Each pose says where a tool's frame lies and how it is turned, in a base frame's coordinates. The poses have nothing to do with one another.
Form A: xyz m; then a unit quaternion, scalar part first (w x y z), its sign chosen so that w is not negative.
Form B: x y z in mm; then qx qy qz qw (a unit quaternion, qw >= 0). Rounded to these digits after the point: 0 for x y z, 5 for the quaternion.
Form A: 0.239 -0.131 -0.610 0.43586 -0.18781 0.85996 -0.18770
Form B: 239 -131 -610 -0.18781 0.85996 -0.18770 0.43586
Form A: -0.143 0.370 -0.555 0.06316 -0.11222 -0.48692 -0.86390
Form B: -143 370 -555 -0.11222 -0.48692 -0.86390 0.06316
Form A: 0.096 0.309 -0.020 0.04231 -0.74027 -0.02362 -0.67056
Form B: 96 309 -20 -0.74027 -0.02362 -0.67056 0.04231
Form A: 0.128 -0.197 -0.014 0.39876 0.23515 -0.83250 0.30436
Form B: 128 -197 -14 0.23515 -0.83250 0.30436 0.39876
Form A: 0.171 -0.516 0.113 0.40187 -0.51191 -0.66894 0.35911
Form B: 171 -516 113 -0.51191 -0.66894 0.35911 0.40187
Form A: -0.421 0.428 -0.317 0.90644 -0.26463 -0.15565 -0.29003
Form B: -421 428 -317 -0.26463 -0.15565 -0.29003 0.90644
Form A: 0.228 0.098 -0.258 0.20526 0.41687 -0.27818 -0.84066
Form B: 228 98 -258 0.41687 -0.27818 -0.84066 0.20526
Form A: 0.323 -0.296 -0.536 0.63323 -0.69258 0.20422 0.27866
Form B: 323 -296 -536 -0.69258 0.20422 0.27866 0.63323
